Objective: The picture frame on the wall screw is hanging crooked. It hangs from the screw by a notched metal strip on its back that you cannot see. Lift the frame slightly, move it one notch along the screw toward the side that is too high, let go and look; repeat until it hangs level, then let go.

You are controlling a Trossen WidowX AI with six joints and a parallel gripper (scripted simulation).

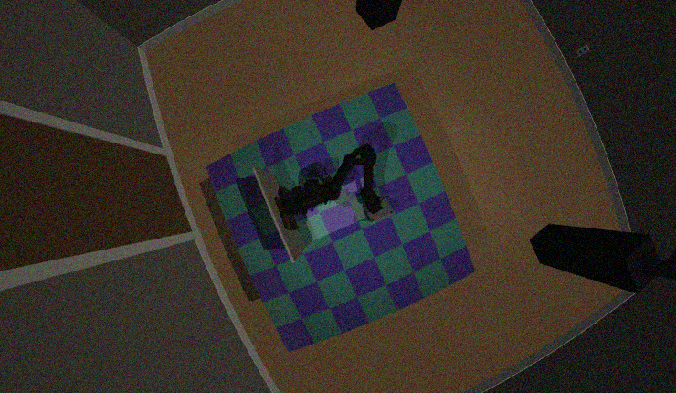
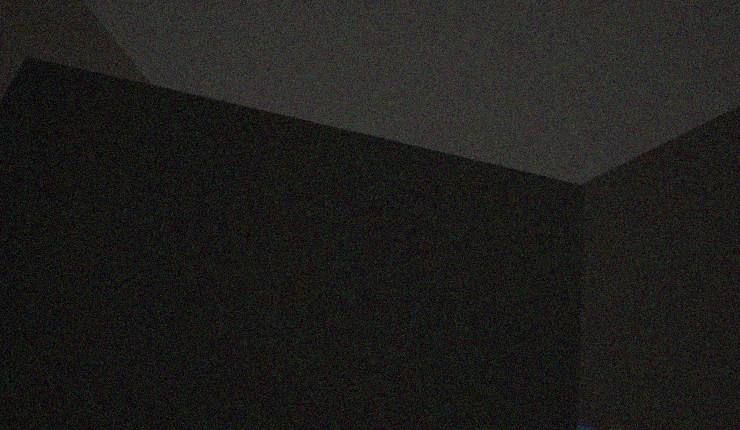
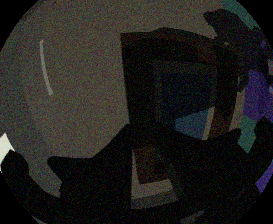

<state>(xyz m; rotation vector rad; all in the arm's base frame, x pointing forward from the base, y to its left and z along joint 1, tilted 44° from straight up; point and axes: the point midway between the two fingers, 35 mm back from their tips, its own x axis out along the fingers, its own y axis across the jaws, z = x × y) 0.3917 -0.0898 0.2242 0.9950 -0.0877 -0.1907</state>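
My gripper tip is now 10 mm to the right of the dark picture frame and 50 mm above it. Also, from my gripper tip: pale wall panel: 10 mm ahead, 10 mm to the right, 70 mm below.
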